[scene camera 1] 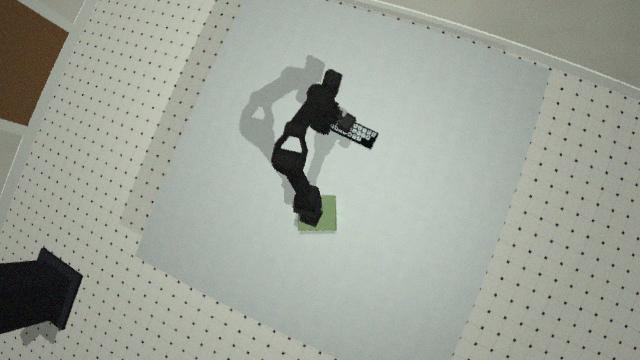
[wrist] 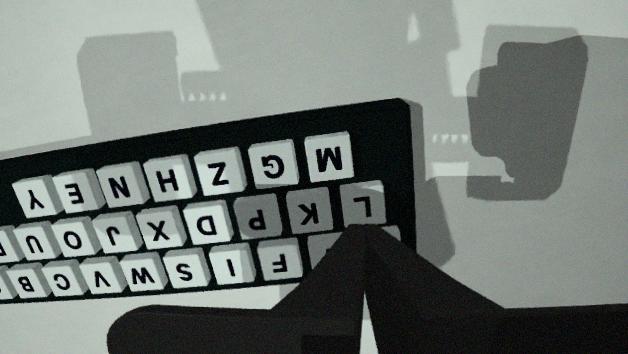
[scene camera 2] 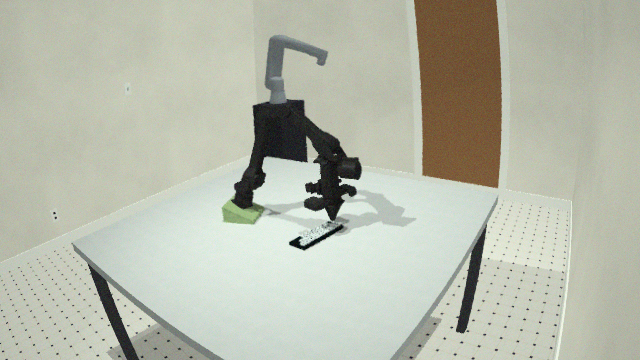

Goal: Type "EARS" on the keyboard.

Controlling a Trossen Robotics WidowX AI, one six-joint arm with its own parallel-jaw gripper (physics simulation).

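Pixels of known places: gripper, fingertip midpoint: (scene camera 1: 332, 118) (wrist: 361, 237) (scene camera 2: 332, 220); arm's base, link origin: (scene camera 1: 311, 216) (scene camera 2: 241, 203).
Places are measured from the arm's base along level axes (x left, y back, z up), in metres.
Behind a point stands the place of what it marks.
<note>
The black keyboard (scene camera 1: 370, 142) @[z -0.033, x -0.088, y -0.333 m] (scene camera 2: 298, 244) @[z -0.032, x -0.097, y -0.350 m] (wrist: 280, 127) @[z -0.033, x 0.055, y -0.325 m] lies flat on the table, its letters upside down in the wrist view. My gripper (scene camera 2: 333, 218) @[z -0.015, x 0.074, y -0.361 m] (wrist: 361, 237) @[z -0.015, x 0.074, y -0.361 m] is shut and empty, pointing down at the keyboard. In the wrist view its tips overlap the lower edge of the L key (wrist: 363, 204) @[z -0.027, x 0.077, y -0.356 m] and cover most of the key below it, whose letter is hidden. Whether they touch a key cannot be told. The E key (wrist: 76, 191) @[z -0.027, x -0.024, y -0.330 m] is in the upper row, the S key (wrist: 186, 271) @[z -0.027, x 0.006, y -0.370 m] in the bottom row. The R key is cut off at the left edge.
The arm's base stands on a green block (scene camera 1: 328, 214) @[z -0.002, x -0.054, y -0.030 m] (scene camera 2: 235, 215) @[z -0.013, x -0.075, y -0.039 m] on the table (scene camera 1: 425, 210) @[z -0.045, x -0.365, y -0.179 m] (scene camera 2: 280, 295) @[z -0.045, x -0.342, y -0.483 m]. A dark pedestal (scene camera 1: 40, 290) (scene camera 2: 280, 132) stands beyond the table's edge, with a grey arm (scene camera 2: 275, 60) on it. Shadows of my arm fall across the table and keyboard.
</note>
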